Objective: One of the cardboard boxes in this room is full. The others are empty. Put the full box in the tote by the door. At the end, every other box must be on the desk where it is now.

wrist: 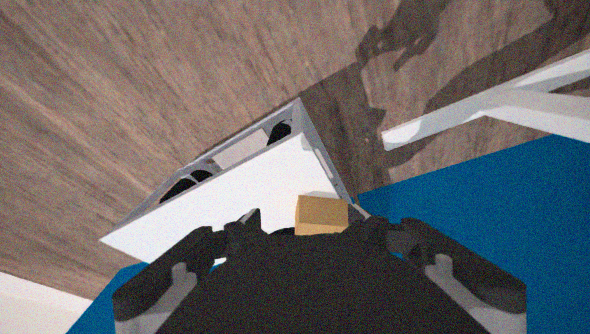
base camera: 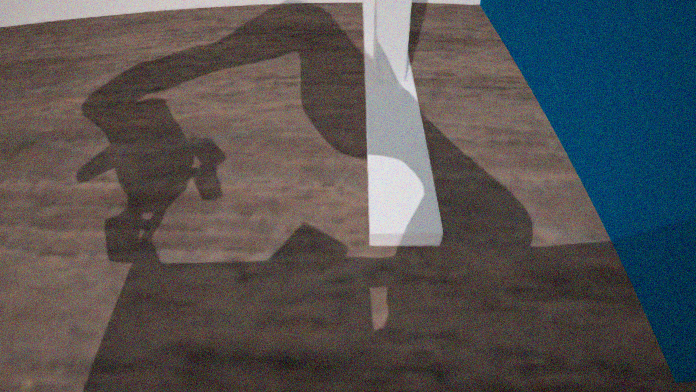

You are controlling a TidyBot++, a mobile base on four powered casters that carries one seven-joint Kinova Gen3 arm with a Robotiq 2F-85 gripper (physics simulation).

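Places are measured from the arm's base along level axes (x back, y right, z up), in centimetres.
Pixels of known places: gripper, between the fingertips: [wrist: 303,216].
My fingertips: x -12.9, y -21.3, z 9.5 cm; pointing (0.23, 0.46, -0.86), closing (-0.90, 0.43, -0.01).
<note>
Ahead of a thing's pixels: the offset from my fingertips to its middle. "*": to the spot under its first point. Level surfaces: height alone.
A small tan cardboard box {dx +1.8, dy +11.1, dz -8.0 cm} [wrist: 322,212] sits on the white top of my mobile base [wrist: 240,190], near its edge in the wrist view. My gripper [wrist: 303,216] is open and empty, with a fingertip on either side of the box in that view. The box's lower part is hidden behind the gripper body, and I cannot tell how high the fingers are above it. In the base camera the gripper shows as a shadow on the floor. The desk top, the other boxes and the tote do not show in either view.
A white leg with a long foot {* dx -28.2, dy +28.5, dz -46.7 cm} [base camera: 400,200] [wrist: 425,131] stands on the wood floor {dz -49.2 cm} [base camera: 240,165] [wrist: 125,75] near my base. A blue surface [base camera: 615,100] [wrist: 450,200] lies along the right. A pale wall strip [base camera: 150,7] shows at the back.
</note>
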